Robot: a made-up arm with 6 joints. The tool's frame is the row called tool.
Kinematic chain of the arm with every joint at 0, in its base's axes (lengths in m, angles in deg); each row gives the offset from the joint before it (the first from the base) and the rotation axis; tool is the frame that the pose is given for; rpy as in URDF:
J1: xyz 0 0 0.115 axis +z
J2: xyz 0 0 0 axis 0.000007 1 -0.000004
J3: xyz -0.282 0 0.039 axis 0.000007 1 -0.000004
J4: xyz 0.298 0 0.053 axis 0.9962 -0.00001 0.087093
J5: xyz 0 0 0 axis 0.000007 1 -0.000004
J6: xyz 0.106 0 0.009 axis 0.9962 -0.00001 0.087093
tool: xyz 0 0 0 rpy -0.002 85.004 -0.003
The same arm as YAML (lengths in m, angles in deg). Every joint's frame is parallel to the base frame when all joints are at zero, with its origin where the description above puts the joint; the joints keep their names.
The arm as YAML. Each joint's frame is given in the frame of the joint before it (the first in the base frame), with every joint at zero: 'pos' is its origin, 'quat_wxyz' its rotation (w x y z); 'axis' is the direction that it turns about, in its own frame. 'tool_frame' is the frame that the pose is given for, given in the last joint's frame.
length_unit: m
angle_unit: deg
joints:
  - joint: J1
    pos: [0.0, 0.0, 0.115]
    quat_wxyz: [1.0, 0.0, 0.0, 0.0]
    axis: "+z"
  - joint: J2
    pos: [0.0, 0.0, 0.0]
    quat_wxyz: [1.0, 0.0, 0.0, 0.0]
    axis: "+y"
  - joint: J3
    pos: [-0.282, 0.0, 0.039]
    quat_wxyz: [1.0, 0.0, 0.0, 0.0]
    axis: "+y"
  - joint: J4
    pos: [0.298, 0.0, 0.053]
    quat_wxyz: [1.0, 0.0, 0.0, 0.0]
    axis: [0.9962, 0.0, 0.0871]
  - joint: J5
    pos: [0.0, 0.0, 0.0]
    quat_wxyz: [1.0, 0.0, 0.0, 0.0]
    axis: "+y"
  - joint: J6
    pos: [0.106, 0.0, 0.009]
    quat_wxyz: [1.0, 0.0, 0.0, 0.0]
    axis: [0.9962, 0.0, 0.0871]
tool_frame:
  pos: [0.0, 0.0, 0.0]
  quat_wxyz: [0.737254, 0.000005, 0.675616, -0.000008]

